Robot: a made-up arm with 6 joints.
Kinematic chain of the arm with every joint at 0, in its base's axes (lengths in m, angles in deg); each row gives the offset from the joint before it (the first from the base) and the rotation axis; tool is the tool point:
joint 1: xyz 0 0 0.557 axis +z
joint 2: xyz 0 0 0 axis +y
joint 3: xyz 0 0 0.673 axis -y
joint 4: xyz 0 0 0 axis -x
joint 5: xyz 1.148 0 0 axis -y
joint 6: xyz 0 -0.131 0 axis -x
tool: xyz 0 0 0
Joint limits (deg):
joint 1: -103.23..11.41
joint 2: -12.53..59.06
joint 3: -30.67..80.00
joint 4: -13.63..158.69
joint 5: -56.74..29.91
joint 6: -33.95..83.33
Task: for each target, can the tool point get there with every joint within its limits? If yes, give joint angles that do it. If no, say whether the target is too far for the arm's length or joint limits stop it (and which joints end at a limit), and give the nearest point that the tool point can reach.
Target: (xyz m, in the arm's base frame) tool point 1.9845 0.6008 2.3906
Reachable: no: too far | nearest point 1.3180 0.3590 1.7677 | short by 0.944 m
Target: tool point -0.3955 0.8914 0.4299
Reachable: no: joint limits stop it (at a limit: joint 1, joint 2, joint 3, joint 4) | nearest point 0.5937 0.2443 -0.2447 | short by 1.361 m
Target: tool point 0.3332 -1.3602 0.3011
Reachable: yes | joints -74.77 47.05 2.57 74.15 -28.97 73.51
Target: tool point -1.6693 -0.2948 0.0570
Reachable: no: joint limits stop it (at a limit: joint 1, joint 3) | nearest point -0.3081 -0.7394 -0.0336 | short by 1.435 m
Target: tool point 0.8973 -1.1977 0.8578
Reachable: yes | joints -50.67 33.48 14.77 60.24 -41.37 -11.15
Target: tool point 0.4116 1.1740 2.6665
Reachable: no: too far | nearest point 0.0910 0.3140 2.3551 | short by 0.969 m
